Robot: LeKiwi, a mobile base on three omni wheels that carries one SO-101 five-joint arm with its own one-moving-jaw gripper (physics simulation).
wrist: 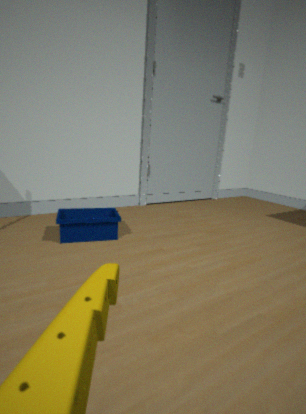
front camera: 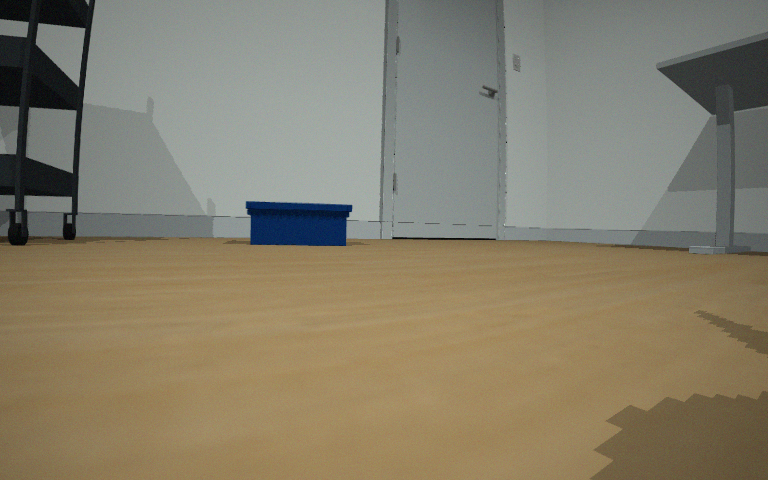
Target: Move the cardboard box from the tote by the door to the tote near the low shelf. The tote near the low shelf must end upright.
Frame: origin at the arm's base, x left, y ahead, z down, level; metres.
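Seen in the pictures: end effector, tool point: (wrist: pixel 118 278).
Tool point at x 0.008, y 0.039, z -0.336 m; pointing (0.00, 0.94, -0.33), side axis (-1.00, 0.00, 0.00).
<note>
A point is followed by its place in that frame.
The tote by the door (front camera: pixel 298 227) @(x 0.254, y 1.061, z 0.039 m) (wrist: pixel 89 231) @(x 0.253, y 1.061, z 0.037 m) is blue and stands upright on the floor, left of the door, some way ahead. Its inside looks dark in the wrist view, and no cardboard box can be made out in it. The tote near the low shelf does not show in either view. My gripper is fully open and empty: its yellow notched fixed jaw shows at the lower left of the wrist view, and the moving jaw is out of the picture. The jaw is well short of the tote, over the floor.
The grey door (front camera: pixel 445 124) @(x -0.311, y 2.046, z -0.559 m) (wrist: pixel 187 105) @(x -0.325, y 2.054, z -0.731 m) is in the far wall, right of the tote. A dark wheeled cart (front camera: pixel 22 113) @(x 0.799, y 0.680, z -0.199 m) stands at the left in the front view. A grey table (front camera: pixel 724 169) @(x -1.377, y 1.304, z -0.251 m) stands at the right. Shadows lie on the wooden floor (front camera: pixel 339 350) @(x 0.021, y 0.203, z 0.089 m) (wrist: pixel 200 300) @(x -0.198, y 0.626, z 0.089 m) at the lower right.
</note>
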